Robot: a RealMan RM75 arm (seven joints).
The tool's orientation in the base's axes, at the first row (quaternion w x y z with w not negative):
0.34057, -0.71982, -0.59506, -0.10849
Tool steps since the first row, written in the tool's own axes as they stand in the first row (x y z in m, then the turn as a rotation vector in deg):
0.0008, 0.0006, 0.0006, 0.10, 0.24, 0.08
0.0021, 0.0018, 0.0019, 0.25, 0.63, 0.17
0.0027, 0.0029, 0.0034, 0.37, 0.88, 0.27
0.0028, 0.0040, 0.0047, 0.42, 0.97, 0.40
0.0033, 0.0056, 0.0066, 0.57, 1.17, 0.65
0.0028, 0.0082, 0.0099, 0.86, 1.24, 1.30
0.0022, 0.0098, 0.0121, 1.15, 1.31, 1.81
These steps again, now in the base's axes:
0.0006, 0.0010, -0.0002, 0.23, 0.11, -0.09
0.0018, 0.0027, -0.0009, 0.61, 0.26, -0.21
0.0026, 0.0040, -0.0021, 0.85, 0.40, -0.31
0.0033, 0.0049, -0.0034, 0.92, 0.52, -0.41
0.0045, 0.0063, -0.0051, 1.08, 0.78, -0.59
0.0059, 0.0078, -0.0088, 1.06, 1.40, -0.93
0.0067, 0.0086, -0.0113, 1.08, 1.94, -1.17

